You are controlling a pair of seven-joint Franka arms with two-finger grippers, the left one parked.
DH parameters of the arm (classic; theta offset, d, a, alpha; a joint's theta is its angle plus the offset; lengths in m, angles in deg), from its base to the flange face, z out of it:
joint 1: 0 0.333 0 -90
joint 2: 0 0 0 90
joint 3: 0 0.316 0.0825 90
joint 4: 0 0 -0.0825 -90
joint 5: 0 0.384 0 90
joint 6: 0 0 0.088 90
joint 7: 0 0.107 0 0
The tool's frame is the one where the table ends.
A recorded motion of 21 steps. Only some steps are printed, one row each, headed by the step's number.
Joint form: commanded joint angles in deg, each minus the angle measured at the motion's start. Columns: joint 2, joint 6, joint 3, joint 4, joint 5, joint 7, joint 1.
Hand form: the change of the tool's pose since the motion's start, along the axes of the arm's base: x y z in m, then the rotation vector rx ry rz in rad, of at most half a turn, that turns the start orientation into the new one. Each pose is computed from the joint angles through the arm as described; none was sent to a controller.
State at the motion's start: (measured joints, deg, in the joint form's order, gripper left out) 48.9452 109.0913 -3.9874 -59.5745 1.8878 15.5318 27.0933
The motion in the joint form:
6: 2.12 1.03 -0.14 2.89 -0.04 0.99 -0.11
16: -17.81 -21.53 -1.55 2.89 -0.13 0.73 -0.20
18: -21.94 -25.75 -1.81 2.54 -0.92 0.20 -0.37
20: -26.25 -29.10 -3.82 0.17 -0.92 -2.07 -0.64
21: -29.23 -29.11 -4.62 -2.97 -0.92 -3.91 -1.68
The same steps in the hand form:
6: 0.0088 0.0024 -0.0028 0.0096 -0.0306 -0.0174
16: -0.0571 -0.0439 0.2222 -0.0036 0.0135 -0.0419
18: -0.0775 -0.0603 0.2627 -0.0156 0.0169 -0.0427
20: -0.0935 -0.0914 0.2894 -0.0301 0.0377 -0.0436
21: -0.0992 -0.1163 0.2982 -0.0285 0.0423 -0.0454

